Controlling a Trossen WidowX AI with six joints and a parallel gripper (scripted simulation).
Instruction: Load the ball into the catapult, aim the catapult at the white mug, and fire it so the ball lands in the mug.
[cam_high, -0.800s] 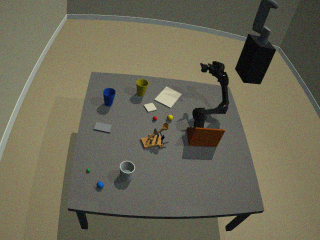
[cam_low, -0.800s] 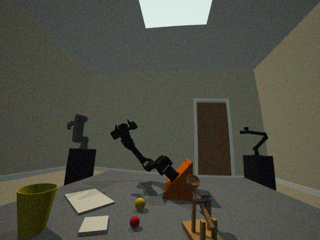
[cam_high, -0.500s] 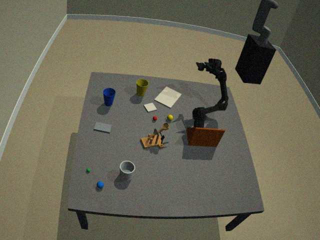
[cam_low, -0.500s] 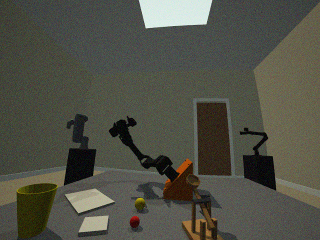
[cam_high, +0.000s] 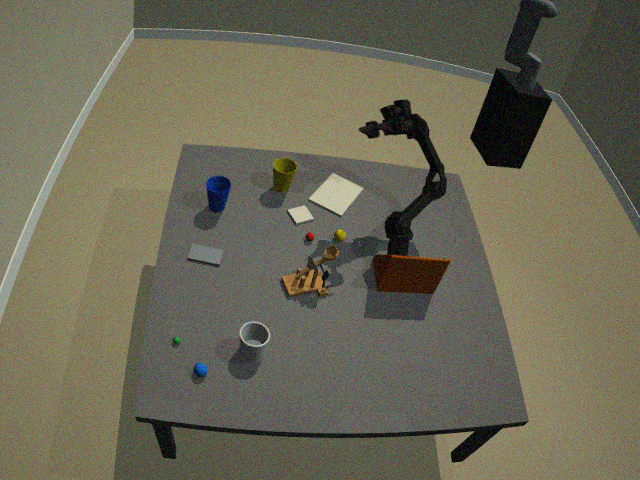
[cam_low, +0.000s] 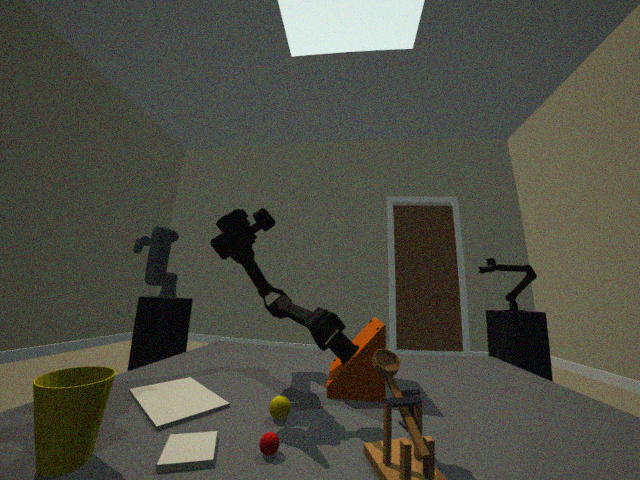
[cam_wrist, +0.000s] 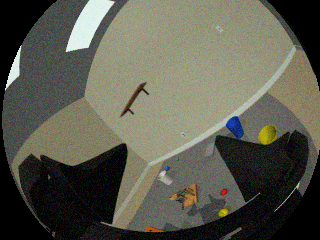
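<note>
Now: the wooden catapult 36 cm below my gripper tip, 33 cm to the left of it and 17 cm ahead of it. From my gripper tip the other things lie so: yellow ball: 41 cm below, 12 cm to the left, 4 cm ahead; yellow cup: 40 cm below, 22 cm ahead, 16 cm to the right; red ball: 42 cm below, 15 cm ahead, 12 cm to the left.
</note>
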